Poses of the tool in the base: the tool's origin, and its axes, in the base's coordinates. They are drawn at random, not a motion.
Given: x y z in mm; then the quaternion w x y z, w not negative.
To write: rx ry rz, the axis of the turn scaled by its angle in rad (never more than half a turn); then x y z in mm. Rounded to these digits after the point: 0 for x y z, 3 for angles.
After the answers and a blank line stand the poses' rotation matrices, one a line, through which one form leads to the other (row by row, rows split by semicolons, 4 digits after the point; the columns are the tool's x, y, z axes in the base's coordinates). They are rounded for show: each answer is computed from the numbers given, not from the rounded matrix.
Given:
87, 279, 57, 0.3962, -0.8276, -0.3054, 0.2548
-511, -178, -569, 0.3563, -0.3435, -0.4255, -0.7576
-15, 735, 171, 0.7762, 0.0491, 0.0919, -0.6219
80, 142, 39, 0.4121, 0.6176, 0.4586, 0.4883
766, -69, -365, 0.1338, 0.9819, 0.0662, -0.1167
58, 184, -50, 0.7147, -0.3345, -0.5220, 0.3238
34, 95, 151, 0.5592, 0.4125, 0.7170, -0.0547
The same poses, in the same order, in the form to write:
-2.097, -0.774, 0.646, 87, 279, 57
-0.887, -1.099, -1.957, -511, -178, -569
0.106, 0.199, -1.346, -15, 735, 171
1.554, 1.154, 1.228, 80, 142, 39
2.847, 0.192, -0.338, 766, -69, -365
-0.741, -1.156, 0.717, 58, 184, -50
0.973, 1.691, -0.129, 34, 95, 151

0.6836 0.3036 -0.6637; 0.7073 -0.4996 0.5001; -0.1797 -0.8114 -0.5562
-0.5101 0.8322 0.2173; -0.2476 -0.3840 0.8895; 0.8237 0.4000 0.4019
0.2097 0.9744 0.0816; -0.9563 0.2217 -0.1905; -0.2037 -0.0381 0.9783
0.1025 0.1640 0.9811; 0.9689 -0.2397 -0.0612; 0.2252 0.9569 -0.1835
0.9640 0.1612 -0.2115; 0.0988 -0.9554 -0.2782; -0.2469 0.2473 -0.9370
0.2454 -0.1136 -0.9628; 0.8120 0.5665 0.1401; 0.5295 -0.8162 0.2313
-0.0342 0.6527 0.7568; 0.5304 0.6537 -0.5398; -0.8471 0.3829 -0.3686

